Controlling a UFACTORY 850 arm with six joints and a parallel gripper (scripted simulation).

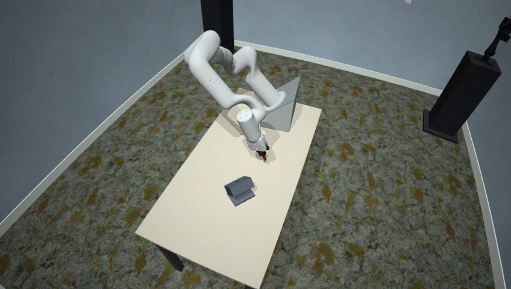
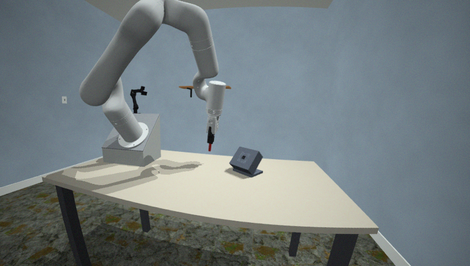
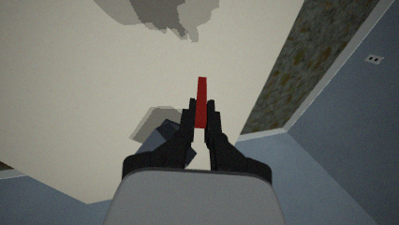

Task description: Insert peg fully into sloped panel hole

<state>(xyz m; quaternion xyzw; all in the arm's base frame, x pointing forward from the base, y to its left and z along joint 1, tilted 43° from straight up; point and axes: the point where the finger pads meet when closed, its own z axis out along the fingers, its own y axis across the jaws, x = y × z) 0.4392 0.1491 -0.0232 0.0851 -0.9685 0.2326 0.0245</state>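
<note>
The grey base plate lies 220 mm ahead of my hand, 20 mm to the right of it and 150 mm below it. The rest, counted from my hand: red peg (10 mm behind, 10 mm to the left, 30 mm below).
</note>
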